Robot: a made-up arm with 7 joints.
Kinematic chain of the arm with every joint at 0, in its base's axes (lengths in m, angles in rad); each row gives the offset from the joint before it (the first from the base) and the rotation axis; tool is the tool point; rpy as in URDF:
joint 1: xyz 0 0 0.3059 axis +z
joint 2: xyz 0 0 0 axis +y
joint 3: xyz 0 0 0.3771 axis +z
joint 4: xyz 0.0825 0 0 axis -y
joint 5: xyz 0.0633 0 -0.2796 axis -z
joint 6: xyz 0 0 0 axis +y
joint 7: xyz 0.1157 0 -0.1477 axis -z
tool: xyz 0 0 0 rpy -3.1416 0 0
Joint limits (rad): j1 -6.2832..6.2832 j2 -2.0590..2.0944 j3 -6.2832..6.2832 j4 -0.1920..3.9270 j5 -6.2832..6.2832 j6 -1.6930..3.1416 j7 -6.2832..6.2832
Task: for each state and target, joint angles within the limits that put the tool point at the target. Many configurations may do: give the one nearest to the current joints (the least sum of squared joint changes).
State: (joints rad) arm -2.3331 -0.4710 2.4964 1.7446 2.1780 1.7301 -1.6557
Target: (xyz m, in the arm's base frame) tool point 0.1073 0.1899 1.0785
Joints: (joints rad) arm -2.1338 0.0952 2.7593 2.2544 2.3162 1.6938 -1.6557
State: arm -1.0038 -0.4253 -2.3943 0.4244 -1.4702 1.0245 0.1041
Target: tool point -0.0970 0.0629 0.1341
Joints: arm -1.0307 -0.6762 -2.5200 0.1027 -1.4369 1.0414 0.1041
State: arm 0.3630 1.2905 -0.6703 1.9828 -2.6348 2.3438 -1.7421
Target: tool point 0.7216 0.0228 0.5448
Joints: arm 0.3250 1.0914 -0.7295 2.0992 -2.6736 2.1677 -1.7421
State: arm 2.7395 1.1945 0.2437 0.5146 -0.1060 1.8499 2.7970
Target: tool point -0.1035 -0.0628 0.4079
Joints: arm 2.9537 1.1619 0.1330 -0.1045 0.4894 2.3074 2.7970
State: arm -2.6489 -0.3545 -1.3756 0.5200 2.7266 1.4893 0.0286
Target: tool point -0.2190 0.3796 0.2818
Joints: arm -2.3114 -0.7398 -1.9043 0.4847 2.8689 1.2751 0.0286
